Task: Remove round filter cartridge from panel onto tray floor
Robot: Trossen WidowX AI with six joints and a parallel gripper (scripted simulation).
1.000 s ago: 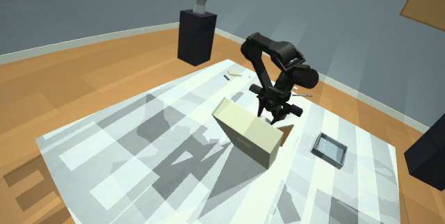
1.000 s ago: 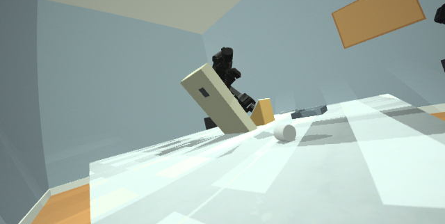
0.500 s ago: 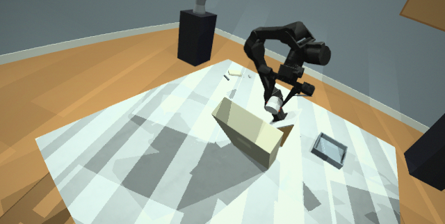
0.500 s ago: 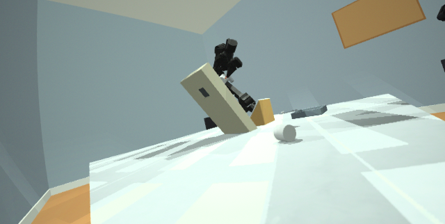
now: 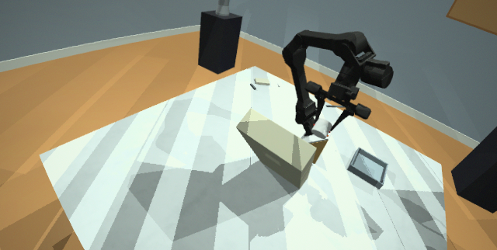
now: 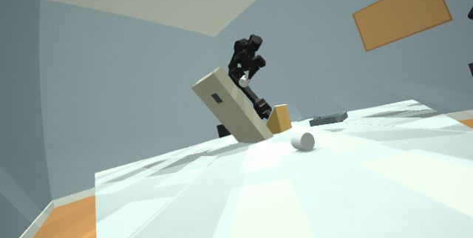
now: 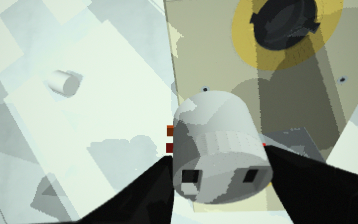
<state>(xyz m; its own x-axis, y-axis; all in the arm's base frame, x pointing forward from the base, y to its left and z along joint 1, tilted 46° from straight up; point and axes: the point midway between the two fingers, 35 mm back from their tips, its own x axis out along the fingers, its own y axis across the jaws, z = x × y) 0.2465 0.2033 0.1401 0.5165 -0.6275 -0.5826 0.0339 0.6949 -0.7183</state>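
Right now the grey tray is 30 cm behind my gripper tip, 25 cm to the left of it and 28 cm below it. Also, from my gripper tip: beige service panel: 6 cm ahead, 7 cm to the right, 12 cm below; round filter cartridge: right at my gripper tip.
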